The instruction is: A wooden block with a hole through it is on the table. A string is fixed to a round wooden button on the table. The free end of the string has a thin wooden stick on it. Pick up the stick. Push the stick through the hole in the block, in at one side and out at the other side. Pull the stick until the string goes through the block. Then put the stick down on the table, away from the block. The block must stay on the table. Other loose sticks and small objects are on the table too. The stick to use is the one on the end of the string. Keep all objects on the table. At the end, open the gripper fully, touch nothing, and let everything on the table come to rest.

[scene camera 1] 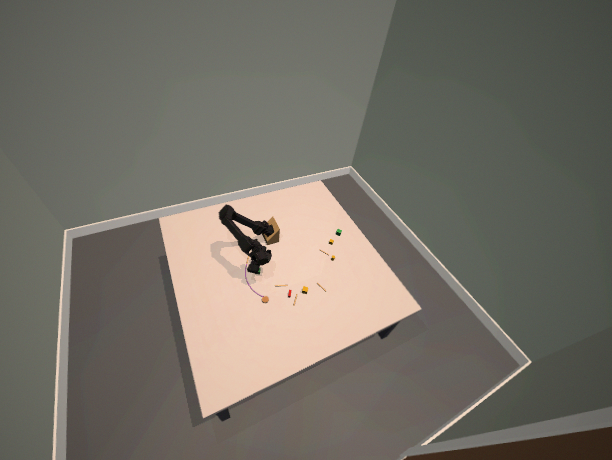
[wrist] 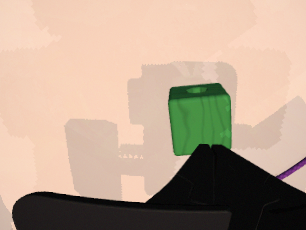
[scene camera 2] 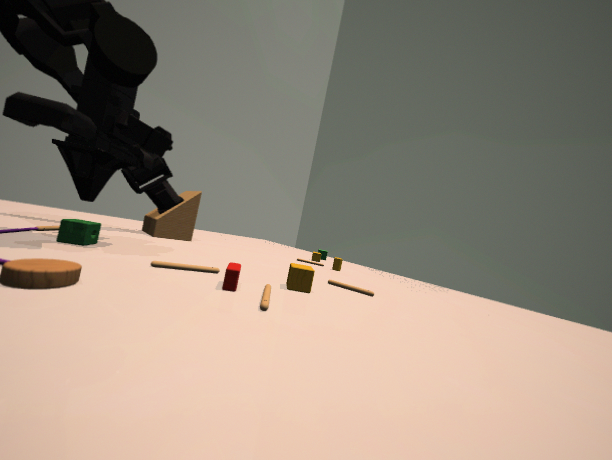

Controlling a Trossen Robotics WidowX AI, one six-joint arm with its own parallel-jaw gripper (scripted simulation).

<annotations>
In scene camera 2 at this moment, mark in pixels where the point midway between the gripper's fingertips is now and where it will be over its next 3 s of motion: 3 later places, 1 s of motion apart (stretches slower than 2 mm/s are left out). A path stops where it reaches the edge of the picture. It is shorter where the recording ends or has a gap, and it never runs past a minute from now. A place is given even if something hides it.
My gripper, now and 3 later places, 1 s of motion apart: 86, 201; 47, 190; 46, 194; 38, 223
</annotations>
